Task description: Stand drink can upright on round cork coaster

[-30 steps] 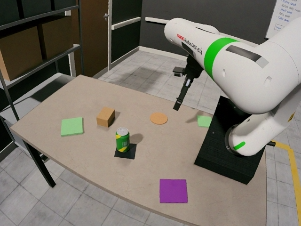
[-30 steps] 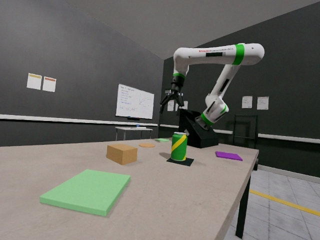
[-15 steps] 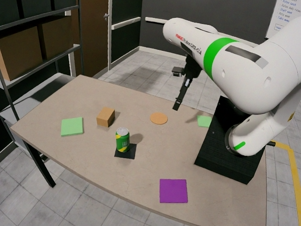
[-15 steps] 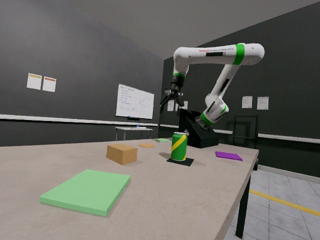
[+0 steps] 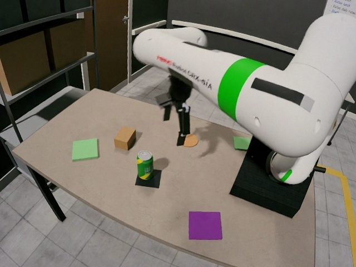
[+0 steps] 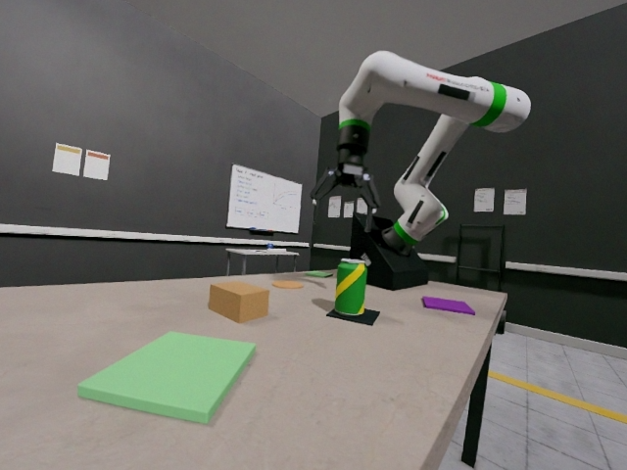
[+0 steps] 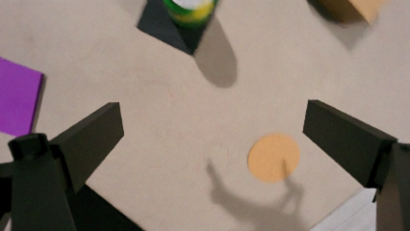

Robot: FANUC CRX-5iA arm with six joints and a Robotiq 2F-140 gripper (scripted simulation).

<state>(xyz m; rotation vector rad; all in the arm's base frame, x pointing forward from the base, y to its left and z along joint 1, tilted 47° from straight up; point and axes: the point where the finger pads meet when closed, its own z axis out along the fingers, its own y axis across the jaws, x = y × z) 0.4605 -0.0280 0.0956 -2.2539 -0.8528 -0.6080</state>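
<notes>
My gripper is now 150 mm above the yellow drink can, 90 mm to the right of it and 70 mm short of it. The rest, counted from my hand: round cork coaster (220 mm to the right, 210 mm below, 10 mm behind); black square mat (210 mm below, 100 mm to the left, 60 mm ahead); brown cardboard box (270 mm ahead, 190 mm below, 60 mm to the right).
</notes>
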